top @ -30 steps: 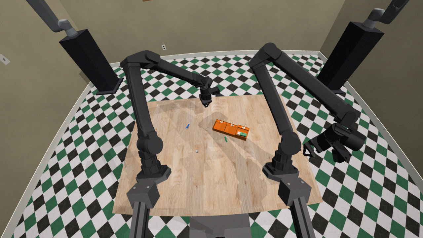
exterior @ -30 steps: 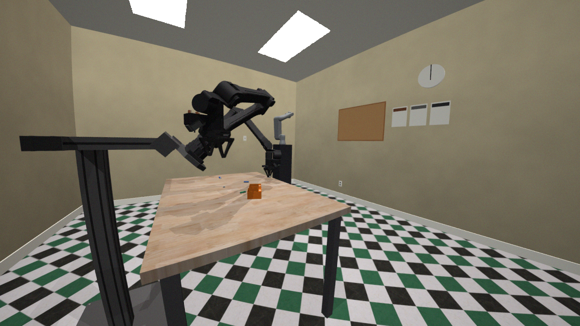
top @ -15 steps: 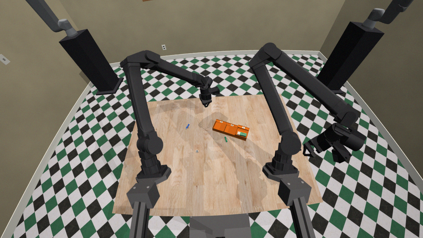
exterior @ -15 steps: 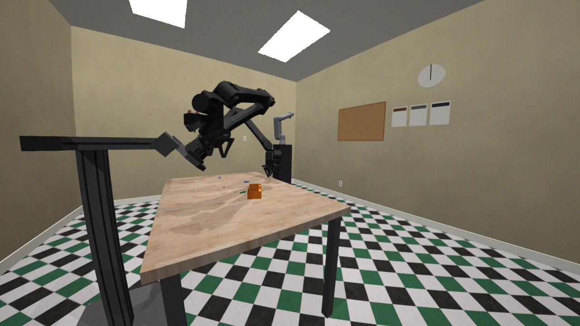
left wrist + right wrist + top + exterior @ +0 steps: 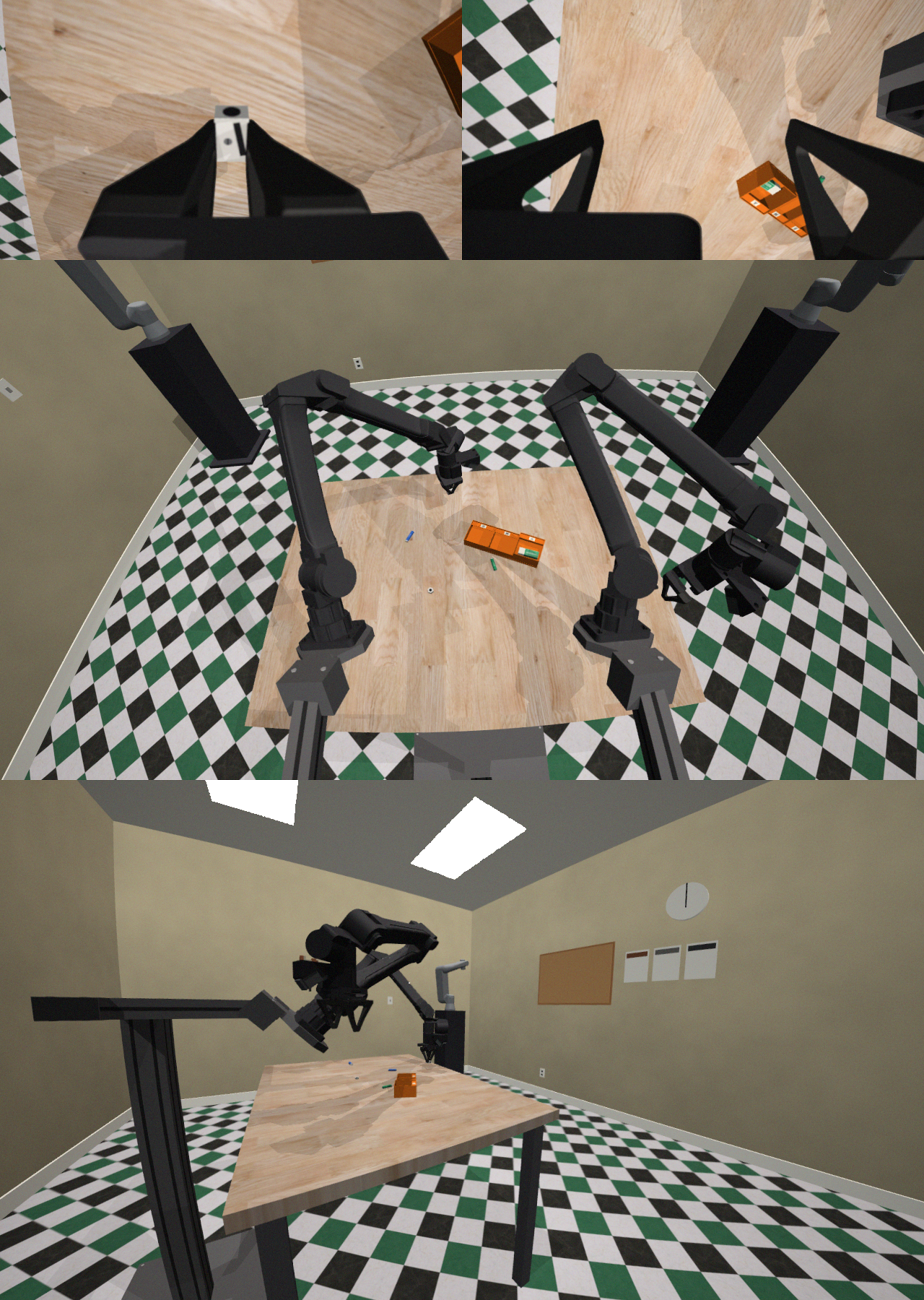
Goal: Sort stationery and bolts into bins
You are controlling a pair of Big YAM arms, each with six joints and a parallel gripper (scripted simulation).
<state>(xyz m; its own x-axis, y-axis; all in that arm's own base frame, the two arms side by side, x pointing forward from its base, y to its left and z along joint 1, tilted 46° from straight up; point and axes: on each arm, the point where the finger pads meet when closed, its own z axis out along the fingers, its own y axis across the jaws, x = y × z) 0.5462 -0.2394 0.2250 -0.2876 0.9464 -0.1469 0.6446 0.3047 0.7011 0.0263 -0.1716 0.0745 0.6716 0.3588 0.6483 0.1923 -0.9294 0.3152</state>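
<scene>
The pencil sharpener is right at my left hand. Also, from my left hand: eraser (23 cm behind, 25 cm to the right, 6 cm below); then green cylinder (26 cm behind, 14 cm to the right, 6 cm below); then blue cylinder (14 cm behind, 14 cm to the left, 6 cm below).
</scene>
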